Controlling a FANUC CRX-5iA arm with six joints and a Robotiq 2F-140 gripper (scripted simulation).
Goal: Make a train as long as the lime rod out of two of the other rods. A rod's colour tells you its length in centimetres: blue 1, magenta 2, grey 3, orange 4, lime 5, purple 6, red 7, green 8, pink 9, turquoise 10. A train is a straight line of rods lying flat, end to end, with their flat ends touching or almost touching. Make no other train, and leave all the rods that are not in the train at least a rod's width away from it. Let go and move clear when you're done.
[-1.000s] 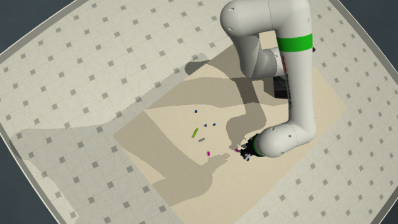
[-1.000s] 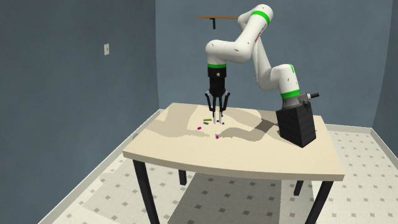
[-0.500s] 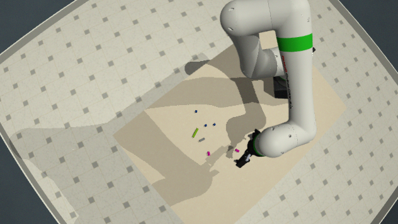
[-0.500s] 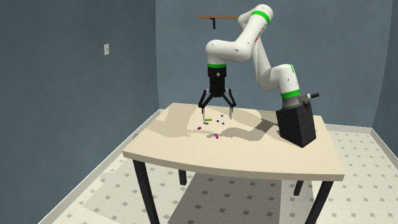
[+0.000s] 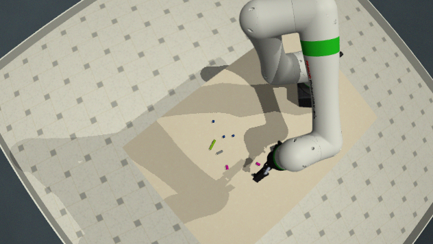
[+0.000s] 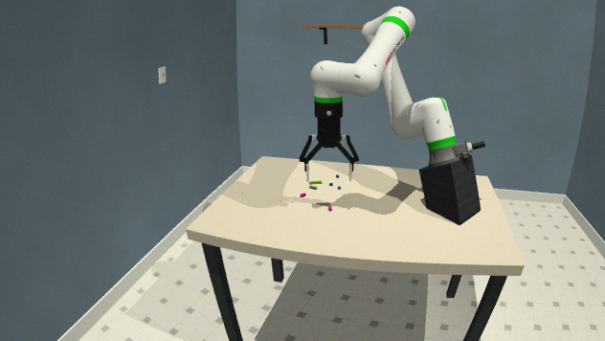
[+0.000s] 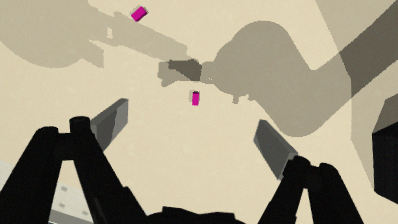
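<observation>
Right now the grey rod is 15 cm to the right of my hand, 12 cm below it and 11 cm ahead of it. From my hand the other things lie so: lime rod 20 cm to the right, 12 cm below, 11 cm ahead.
</observation>
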